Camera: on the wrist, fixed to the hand. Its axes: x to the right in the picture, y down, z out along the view.
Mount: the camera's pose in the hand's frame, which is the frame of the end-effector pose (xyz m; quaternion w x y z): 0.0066 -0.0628 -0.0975 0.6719 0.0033 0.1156 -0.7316
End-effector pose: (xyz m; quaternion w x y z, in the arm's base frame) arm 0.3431 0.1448 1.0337 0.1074 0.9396 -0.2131 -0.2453
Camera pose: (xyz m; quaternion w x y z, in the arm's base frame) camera 0.4196 0.2069 1.0952 0.0858 -0.8159 -0.5558 0.1341
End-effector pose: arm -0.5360 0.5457 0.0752 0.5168 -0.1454 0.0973 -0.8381
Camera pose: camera -0.6250 0.5691 0.0043 0.2767 0.0703 -0.0160 0.9583
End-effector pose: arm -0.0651 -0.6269 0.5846 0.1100 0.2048 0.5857 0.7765
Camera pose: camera -0.1189 -0.6903 0.5035 0.5736 -0.3803 0.5586 0.4630
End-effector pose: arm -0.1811 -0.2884 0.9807 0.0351 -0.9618 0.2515 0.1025
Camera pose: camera -0.1271 -0.2485 1.0755 0.0727 -0.8419 -0.5302 -0.0688
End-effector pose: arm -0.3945 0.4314 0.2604 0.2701 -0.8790 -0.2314 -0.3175
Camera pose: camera -0.4685 0.4192 0.3491 0.0212 0.3837 0.7684 0.5118
